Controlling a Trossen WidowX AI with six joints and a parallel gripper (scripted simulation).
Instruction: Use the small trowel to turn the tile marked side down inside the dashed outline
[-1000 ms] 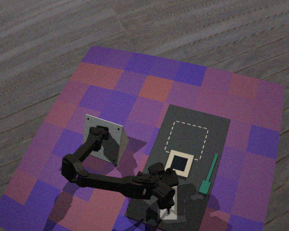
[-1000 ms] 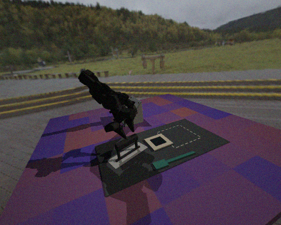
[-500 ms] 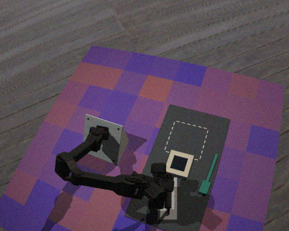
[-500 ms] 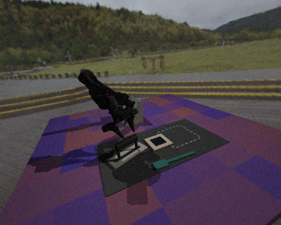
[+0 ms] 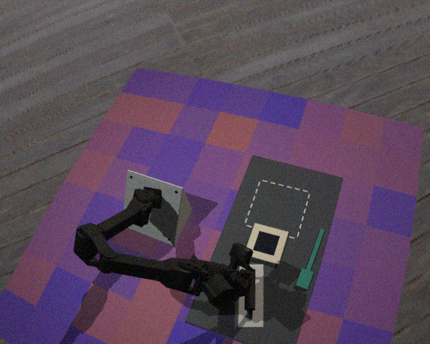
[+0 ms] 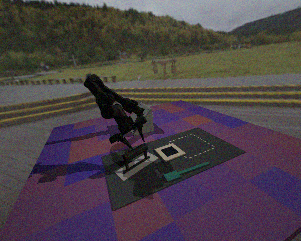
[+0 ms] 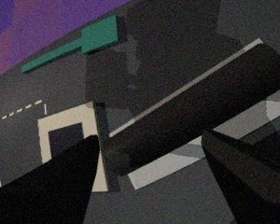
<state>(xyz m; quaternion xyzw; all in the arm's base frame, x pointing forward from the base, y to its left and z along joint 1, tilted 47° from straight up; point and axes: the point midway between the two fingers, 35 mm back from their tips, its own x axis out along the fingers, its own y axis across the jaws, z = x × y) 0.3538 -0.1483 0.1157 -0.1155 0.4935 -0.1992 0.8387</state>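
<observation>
The tan square tile is 10 mm ahead of my gripper tip, 160 mm to the left of it and 90 mm below it. The rest, counted from my gripper tip: dark mat (30 mm ahead, 150 mm to the left, 110 mm below); green trowel (160 mm ahead, 120 mm to the left, 90 mm below).
</observation>
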